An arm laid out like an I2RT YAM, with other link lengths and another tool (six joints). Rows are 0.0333 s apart.
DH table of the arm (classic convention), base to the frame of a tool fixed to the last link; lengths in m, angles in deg. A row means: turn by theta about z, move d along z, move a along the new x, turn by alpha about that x. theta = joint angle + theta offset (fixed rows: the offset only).
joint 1: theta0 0, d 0.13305, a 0.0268, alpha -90
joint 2: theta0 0, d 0, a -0.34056, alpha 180
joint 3: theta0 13.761, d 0, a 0.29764, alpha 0
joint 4: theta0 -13.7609, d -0.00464, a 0.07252, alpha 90
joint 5: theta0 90, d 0.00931, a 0, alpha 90
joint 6: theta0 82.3, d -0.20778, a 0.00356, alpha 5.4
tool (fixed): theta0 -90, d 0.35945, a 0, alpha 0
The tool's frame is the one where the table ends.
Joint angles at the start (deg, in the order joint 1, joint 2, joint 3, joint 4, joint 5, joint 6):
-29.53, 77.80, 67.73, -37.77, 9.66, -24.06
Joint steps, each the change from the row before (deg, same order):
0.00, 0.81, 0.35, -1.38, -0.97, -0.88
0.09, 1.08, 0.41, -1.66, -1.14, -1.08
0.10, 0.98, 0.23, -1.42, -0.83, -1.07
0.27, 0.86, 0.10, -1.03, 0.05, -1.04
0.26, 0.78, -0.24, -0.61, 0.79, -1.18
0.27, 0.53, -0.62, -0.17, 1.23, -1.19
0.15, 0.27, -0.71, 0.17, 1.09, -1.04
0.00, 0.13, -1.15, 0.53, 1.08, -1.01
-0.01, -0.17, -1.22, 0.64, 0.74, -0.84
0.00, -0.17, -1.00, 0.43, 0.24, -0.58
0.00, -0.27, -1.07, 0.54, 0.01, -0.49
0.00, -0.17, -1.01, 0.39, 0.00, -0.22
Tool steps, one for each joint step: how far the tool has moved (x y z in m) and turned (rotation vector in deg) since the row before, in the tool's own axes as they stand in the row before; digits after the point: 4 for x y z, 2 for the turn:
-0.0054, 0.0014, 0.0043, -0.91, -1.79, -1.26
-0.0072, 0.0014, 0.0058, -1.12, -2.26, -1.59
-0.0065, 0.0018, 0.0057, -1.13, -1.94, -1.53
-0.0049, 0.0016, 0.0051, -1.22, -1.10, -1.59
-0.0037, 0.0029, 0.0057, -1.51, -0.42, -1.75
-0.0032, 0.0037, 0.0054, -1.51, 0.08, -1.76
-0.0021, 0.0033, 0.0041, -1.11, 0.30, -1.41
-0.0027, 0.0050, 0.0051, -1.14, 0.36, -1.26
-0.0029, 0.0045, 0.0035, -0.70, 0.30, -0.98
-0.0034, 0.0033, 0.0028, -0.39, -0.08, -0.70
-0.0038, 0.0029, 0.0025, -0.14, -0.16, -0.56
-0.0042, 0.0032, 0.0028, -0.29, -0.30, -0.34

